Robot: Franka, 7 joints.
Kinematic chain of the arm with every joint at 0, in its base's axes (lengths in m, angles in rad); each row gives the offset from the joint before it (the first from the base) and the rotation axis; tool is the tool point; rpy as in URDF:
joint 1: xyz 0 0 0.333 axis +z
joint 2: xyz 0 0 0 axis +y
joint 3: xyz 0 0 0.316 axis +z
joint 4: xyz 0.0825 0 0 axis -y
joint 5: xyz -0.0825 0 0.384 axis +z
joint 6: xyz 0 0 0 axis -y
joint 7: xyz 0.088 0 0 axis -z
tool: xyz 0 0 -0.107 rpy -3.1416 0 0
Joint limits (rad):
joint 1: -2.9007..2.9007
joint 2: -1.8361..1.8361
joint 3: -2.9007..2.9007
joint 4: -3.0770..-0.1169
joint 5: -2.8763..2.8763
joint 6: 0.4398..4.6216
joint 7: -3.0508..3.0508
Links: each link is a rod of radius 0.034 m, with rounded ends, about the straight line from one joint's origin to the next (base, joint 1, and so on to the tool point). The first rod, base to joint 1, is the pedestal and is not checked.
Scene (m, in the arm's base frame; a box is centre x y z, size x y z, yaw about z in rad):
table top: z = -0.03
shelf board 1: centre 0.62 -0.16 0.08 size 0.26 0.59 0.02 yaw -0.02
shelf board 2: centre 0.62 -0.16 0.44 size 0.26 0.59 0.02 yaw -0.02
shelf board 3: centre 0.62 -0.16 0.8 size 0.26 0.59 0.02 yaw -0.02
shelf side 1: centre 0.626 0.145 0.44 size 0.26 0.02 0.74 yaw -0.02
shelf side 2: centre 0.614 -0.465 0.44 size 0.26 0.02 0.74 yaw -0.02
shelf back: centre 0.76 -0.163 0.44 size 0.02 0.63 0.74 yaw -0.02
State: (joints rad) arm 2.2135 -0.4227 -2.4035 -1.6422 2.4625 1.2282 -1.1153
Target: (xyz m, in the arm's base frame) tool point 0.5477 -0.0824 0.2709
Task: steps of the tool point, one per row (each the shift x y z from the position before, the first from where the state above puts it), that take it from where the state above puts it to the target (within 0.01 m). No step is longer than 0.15 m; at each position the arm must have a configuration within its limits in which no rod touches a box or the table.
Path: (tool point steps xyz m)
1: -0.0828 0.0010 0.0029
2: -0.0995 -0.0035 0.0006
3: -0.1109 0.0084 -0.0035
4: 0.0464 -0.0156 -0.1247
5: 0.0149 0.0232 -0.1238
6: -0.0157 0.0567 -0.1042
7: 0.0850 -0.0053 -0.0006
8: 0.0812 0.0020 0.0006

